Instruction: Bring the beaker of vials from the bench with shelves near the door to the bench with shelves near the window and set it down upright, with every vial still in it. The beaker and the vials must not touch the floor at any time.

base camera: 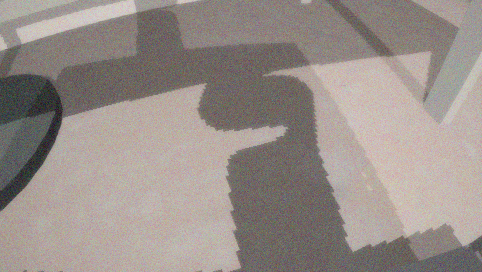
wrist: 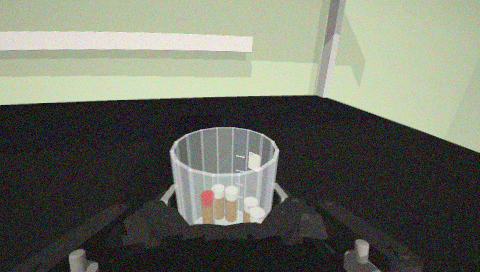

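The clear glass beaker (wrist: 225, 172) stands upright in the wrist view, at or close to the black bench top (wrist: 90, 150); its base is hidden by the gripper. Inside are several amber vials: one with a red cap (wrist: 207, 207), the others with white caps, such as the middle one (wrist: 231, 204) and two at the right. My gripper (wrist: 225, 195) is shut on the beaker, with a pale fingertip against each side of its wall below the rim. The beaker and gripper do not show in the base camera view.
Behind the bench, a white shelf board (wrist: 125, 41) runs along the green wall, and a grey post (wrist: 331, 50) stands at the back right corner. In the base view, a dark rounded object (base camera: 30, 135) is at the left and a pale post (base camera: 452, 75) at the right; shadows cross the floor.
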